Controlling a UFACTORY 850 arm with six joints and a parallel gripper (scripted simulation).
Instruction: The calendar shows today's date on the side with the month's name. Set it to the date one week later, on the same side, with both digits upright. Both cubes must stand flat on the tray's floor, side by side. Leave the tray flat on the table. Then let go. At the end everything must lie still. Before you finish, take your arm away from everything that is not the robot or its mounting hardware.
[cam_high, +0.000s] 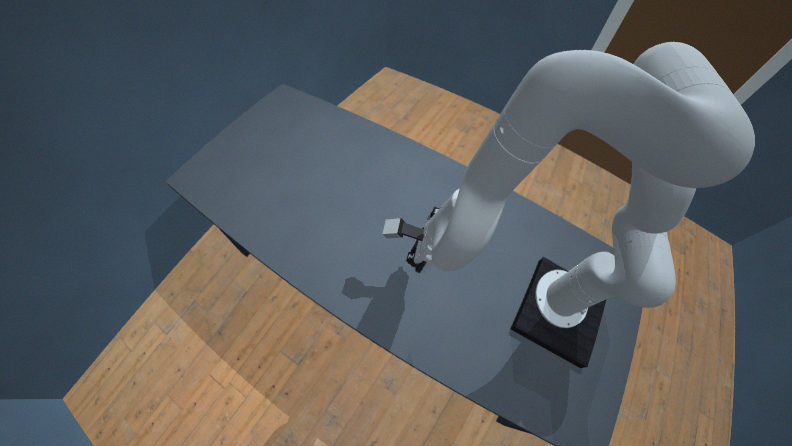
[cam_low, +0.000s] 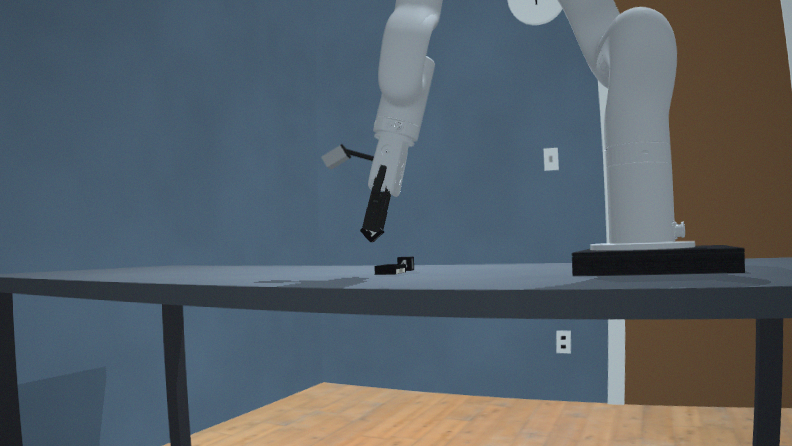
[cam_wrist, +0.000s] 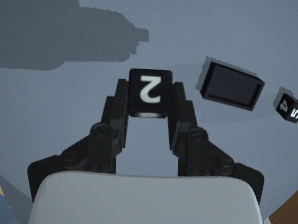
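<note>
Right now my hand is 2 cm above the calendar cube. From my hand the other things lie so: black tray (10 cm to the right, 9 cm below, 4 cm ahead).
</note>
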